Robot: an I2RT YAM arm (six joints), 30 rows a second.
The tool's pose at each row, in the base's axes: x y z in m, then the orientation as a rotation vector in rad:
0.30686, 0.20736, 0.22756, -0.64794, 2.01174, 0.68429
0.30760, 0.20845, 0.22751, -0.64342, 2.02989, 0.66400
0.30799, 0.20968, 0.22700, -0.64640, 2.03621, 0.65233
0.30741, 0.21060, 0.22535, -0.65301, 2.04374, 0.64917
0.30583, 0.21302, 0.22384, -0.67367, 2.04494, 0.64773
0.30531, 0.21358, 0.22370, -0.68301, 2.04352, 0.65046
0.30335, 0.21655, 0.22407, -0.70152, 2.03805, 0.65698
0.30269, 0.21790, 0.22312, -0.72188, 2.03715, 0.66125
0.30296, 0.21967, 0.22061, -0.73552, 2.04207, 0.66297
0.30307, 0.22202, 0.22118, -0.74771, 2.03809, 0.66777
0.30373, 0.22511, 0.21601, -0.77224, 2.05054, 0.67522
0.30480, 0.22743, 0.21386, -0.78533, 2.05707, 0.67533
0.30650, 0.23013, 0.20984, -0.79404, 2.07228, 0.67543
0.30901, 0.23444, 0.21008, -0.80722, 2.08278, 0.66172
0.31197, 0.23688, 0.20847, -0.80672, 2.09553, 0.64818
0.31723, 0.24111, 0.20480, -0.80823, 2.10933, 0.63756
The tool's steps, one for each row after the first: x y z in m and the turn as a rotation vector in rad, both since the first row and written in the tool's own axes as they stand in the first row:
-0.00050, 0.00027, 0.00119, 0.01722, 0.01500, 0.00130
-0.00046, 0.00077, 0.00248, 0.02457, 0.02222, -0.00285
0.00107, 0.00146, 0.00352, 0.02442, 0.03160, -0.00514
0.00269, 0.00391, 0.00494, 0.01695, 0.04084, -0.01749
0.00295, 0.00463, 0.00509, 0.01109, 0.04317, -0.02242
0.00302, 0.00813, 0.00581, -0.00146, 0.04548, -0.03275
0.00391, 0.00933, 0.00678, -0.01296, 0.05275, -0.04323
0.00564, 0.00986, 0.00927, -0.01959, 0.06256, -0.04848
0.00467, 0.01158, 0.01068, -0.02824, 0.06389, -0.05512
0.00828, 0.01222, 0.01550, -0.04298, 0.08465, -0.06114
0.00922, 0.01269, 0.01867, -0.04813, 0.09581, -0.06595
0.01142, 0.01261, 0.02331, -0.05100, 0.11271, -0.06474
0.00926, 0.01404, 0.02758, -0.04640, 0.12793, -0.07364
0.00883, 0.01345, 0.03167, -0.03618, 0.13942, -0.07377
0.00877, 0.01215, 0.03924, -0.02882, 0.15258, -0.07338

